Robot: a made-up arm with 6 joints. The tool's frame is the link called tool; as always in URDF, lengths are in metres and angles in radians. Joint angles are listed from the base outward.
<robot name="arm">
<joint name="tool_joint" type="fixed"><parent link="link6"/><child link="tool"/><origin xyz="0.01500 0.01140 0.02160" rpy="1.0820 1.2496 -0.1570"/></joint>
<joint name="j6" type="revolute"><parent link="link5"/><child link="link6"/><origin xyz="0.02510 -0.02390 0.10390" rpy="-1.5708 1.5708 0.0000"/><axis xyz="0 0 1"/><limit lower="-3.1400" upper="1.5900"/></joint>
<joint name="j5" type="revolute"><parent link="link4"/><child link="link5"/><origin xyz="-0.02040 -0.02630 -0.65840" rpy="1.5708 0.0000 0.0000"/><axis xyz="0 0 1"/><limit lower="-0.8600" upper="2.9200"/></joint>
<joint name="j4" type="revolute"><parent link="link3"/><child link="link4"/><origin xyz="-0.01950 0.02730 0.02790" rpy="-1.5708 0.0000 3.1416"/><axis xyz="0 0 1"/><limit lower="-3.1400" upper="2.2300"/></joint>
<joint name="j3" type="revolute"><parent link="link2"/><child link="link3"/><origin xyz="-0.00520 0.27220 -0.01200" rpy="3.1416 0.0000 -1.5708"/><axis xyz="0 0 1"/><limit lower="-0.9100" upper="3.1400"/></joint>
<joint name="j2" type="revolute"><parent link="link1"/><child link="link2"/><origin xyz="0.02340 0.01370 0.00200" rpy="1.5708 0.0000 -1.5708"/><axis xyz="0 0 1"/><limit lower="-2.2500" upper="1.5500"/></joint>
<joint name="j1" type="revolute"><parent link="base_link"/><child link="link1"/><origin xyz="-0.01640 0.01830 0.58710" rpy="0.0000 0.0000 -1.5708"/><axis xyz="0 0 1"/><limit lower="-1.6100" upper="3.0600"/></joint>
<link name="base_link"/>
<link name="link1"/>
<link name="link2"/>
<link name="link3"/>
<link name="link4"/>
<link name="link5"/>
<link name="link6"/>
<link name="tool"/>
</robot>
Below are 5 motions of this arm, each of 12 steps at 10 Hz.
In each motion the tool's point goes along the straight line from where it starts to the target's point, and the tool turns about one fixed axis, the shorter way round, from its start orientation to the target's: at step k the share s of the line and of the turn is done. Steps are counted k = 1, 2, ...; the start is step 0. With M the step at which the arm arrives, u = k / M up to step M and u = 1 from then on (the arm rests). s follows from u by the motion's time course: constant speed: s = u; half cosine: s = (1 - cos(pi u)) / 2; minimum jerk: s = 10 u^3 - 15 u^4 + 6 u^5.
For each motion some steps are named. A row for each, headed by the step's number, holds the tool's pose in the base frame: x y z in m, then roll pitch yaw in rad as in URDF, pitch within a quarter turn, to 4 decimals.
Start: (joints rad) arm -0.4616 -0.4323 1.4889 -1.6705 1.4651 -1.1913
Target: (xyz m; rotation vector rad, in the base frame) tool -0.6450 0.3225 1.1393 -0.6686 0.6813 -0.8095
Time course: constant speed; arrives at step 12
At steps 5, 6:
5: -0.4094 0.1858 1.3392 -1.5178 0.3407 -1.5704
6: -0.4431 0.2053 1.3106 -1.4279 0.3532 -1.4896

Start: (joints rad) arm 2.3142 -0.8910 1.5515 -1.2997 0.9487 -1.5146
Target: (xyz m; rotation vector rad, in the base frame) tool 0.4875 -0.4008 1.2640 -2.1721 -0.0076 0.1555
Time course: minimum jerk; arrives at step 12
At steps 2, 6, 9, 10, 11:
2: 0.4872 -0.3836 1.2572 -1.1706 -0.0100 0.3541
6: 0.4874 -0.3919 1.2605 -1.6475 0.0842 0.2305
9: 0.4875 -0.3990 1.2633 -2.0631 0.1112 0.0996
10: 0.4875 -0.4002 1.2637 -2.1347 0.1103 0.0766
11: 0.4875 -0.4007 1.2640 -2.1667 0.1094 0.0663

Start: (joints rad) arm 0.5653 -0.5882 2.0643 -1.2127 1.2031 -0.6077
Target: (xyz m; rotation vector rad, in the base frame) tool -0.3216 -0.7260 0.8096 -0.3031 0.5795 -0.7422
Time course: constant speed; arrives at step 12
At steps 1, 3, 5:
1: -0.5205 -0.4488 1.1749 -1.7550 0.4593 -1.3952
3: -0.4843 -0.4992 1.1085 -1.5297 0.4927 -1.3007
5: -0.4482 -0.5496 1.0421 -1.2989 0.5062 -1.1988

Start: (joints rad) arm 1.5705 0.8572 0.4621 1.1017 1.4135 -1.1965
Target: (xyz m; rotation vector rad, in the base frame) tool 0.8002 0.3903 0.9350 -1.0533 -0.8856 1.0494
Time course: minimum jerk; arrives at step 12
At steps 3, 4, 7, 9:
3: 0.1815 0.8356 0.6519 -0.3932 -0.3165 2.9581
4: 0.2549 0.7828 0.6855 -0.4647 -0.2127 2.7743
7: 0.5610 0.5625 0.8255 -0.9132 0.0254 1.9546
9: 0.7288 0.4417 0.9023 -1.1924 -0.0203 1.4882

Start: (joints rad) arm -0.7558 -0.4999 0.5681 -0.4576 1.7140 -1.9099
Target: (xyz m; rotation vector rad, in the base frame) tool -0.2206 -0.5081 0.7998 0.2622 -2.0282 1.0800
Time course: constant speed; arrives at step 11
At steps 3, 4, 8, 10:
3: -0.0229 -0.3357 1.2117 -1.8686 -0.2214 2.9086
4: -0.0476 -0.3573 1.1602 -1.8897 -0.2966 2.8989
8: -0.1465 -0.4435 0.9543 -1.9741 -0.5987 2.8747
10: -0.1959 -0.4866 0.8513 -2.0205 -0.7502 2.8733

